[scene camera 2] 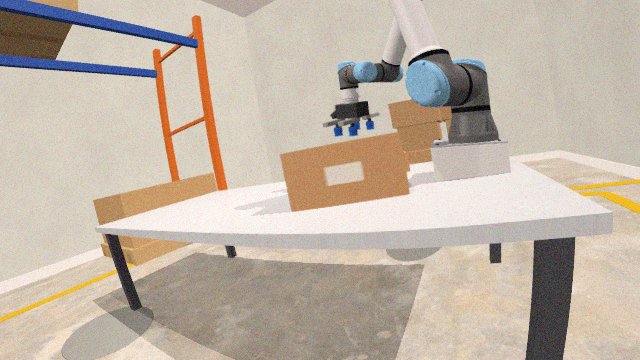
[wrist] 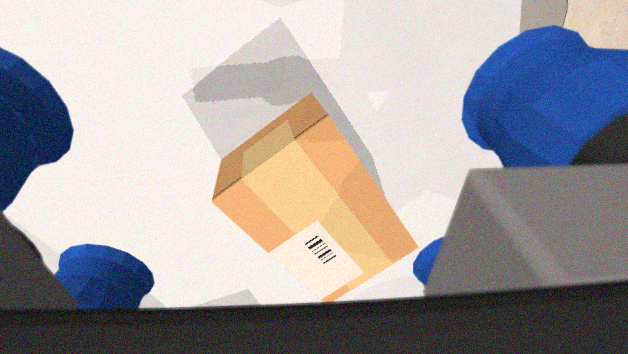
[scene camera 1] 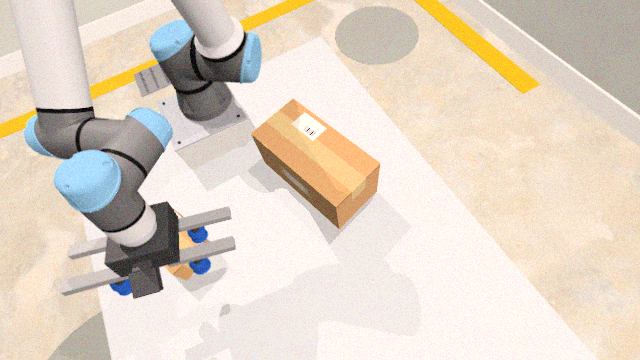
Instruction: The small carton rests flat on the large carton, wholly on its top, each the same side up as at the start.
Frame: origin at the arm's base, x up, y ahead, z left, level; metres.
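Seen in the pictures: end effector, tool point: (scene camera 2: 355,132) (wrist: 277,202); arm's base, origin of the base link: (scene camera 2: 473,140) (scene camera 1: 206,101).
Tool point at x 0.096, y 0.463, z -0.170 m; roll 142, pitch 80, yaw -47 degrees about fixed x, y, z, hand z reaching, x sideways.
Offsets run from my tool point to a thing's middle. Level surfaces: height alone.
The small carton {dy -0.106, dx -0.152, dz -0.029 m} (scene camera 1: 181,271) (wrist: 300,175) rests on the white table, with its taped, barcode-labelled top facing up. In scene camera 1 the gripper hides much of it; in scene camera 2 it does not show. The large carton {dy -0.133, dx -0.115, dz +0.379 m} (scene camera 1: 320,160) (scene camera 2: 382,167) lies on the table apart from it, nearer the robot base, with its tape and white label up. My gripper (scene camera 1: 160,261) (scene camera 2: 354,128) is open and carries nothing. Its four blue cups point down and hang over the small carton's area, apart from it. The wrist view shows the carton between the cups.
The robot base (scene camera 1: 200,132) (scene camera 2: 470,162) stands on the table {dx -0.190 m} (scene camera 1: 450,280) (scene camera 2: 520,205) beside the large carton. In scene camera 2, stacked cartons (scene camera 2: 417,137) stand behind, more cartons (scene camera 2: 165,197) are at the left, and an orange and blue rack (scene camera 2: 207,100) stands beyond the table.
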